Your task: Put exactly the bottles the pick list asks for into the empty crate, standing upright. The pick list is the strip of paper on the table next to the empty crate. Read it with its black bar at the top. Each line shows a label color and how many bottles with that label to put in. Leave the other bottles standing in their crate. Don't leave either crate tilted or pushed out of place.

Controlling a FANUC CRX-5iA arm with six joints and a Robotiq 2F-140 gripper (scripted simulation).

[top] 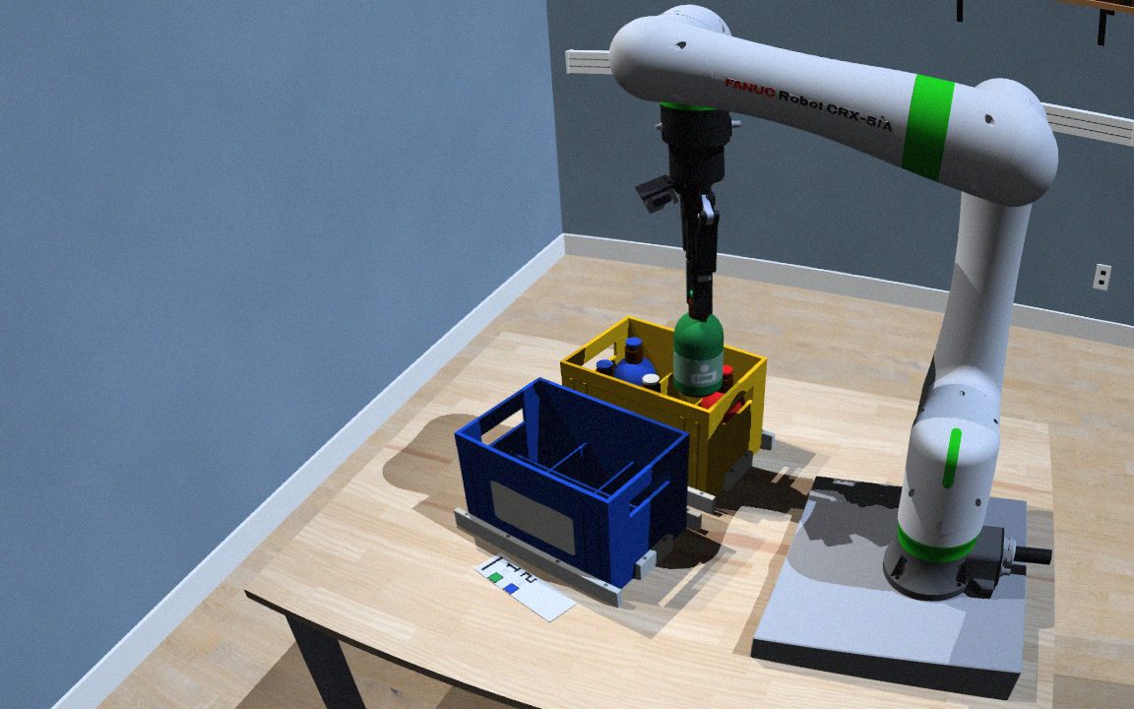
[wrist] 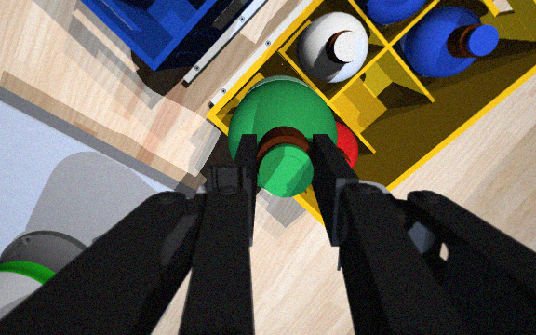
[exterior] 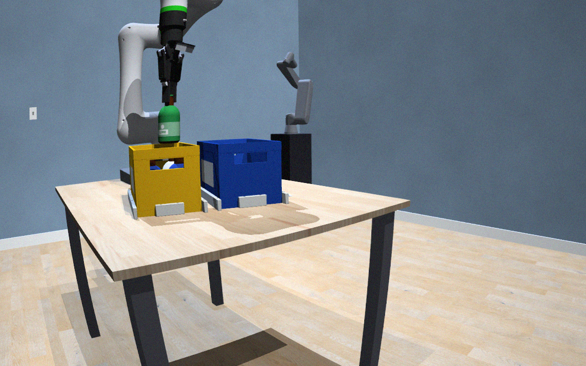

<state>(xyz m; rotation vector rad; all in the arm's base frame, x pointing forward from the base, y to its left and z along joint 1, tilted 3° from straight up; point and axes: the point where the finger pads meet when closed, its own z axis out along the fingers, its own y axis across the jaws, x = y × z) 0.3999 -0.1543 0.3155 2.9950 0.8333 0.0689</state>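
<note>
The green-label bottle lies 8 cm below my hand. Round my hand: yellow crate: 26 cm below, 8 cm ahead, 6 cm to the right; red-label bottle: 25 cm below, 9 cm to the right, 2 cm behind; white-label bottle: 25 cm below, 8 cm ahead, 2 cm to the right.
</note>
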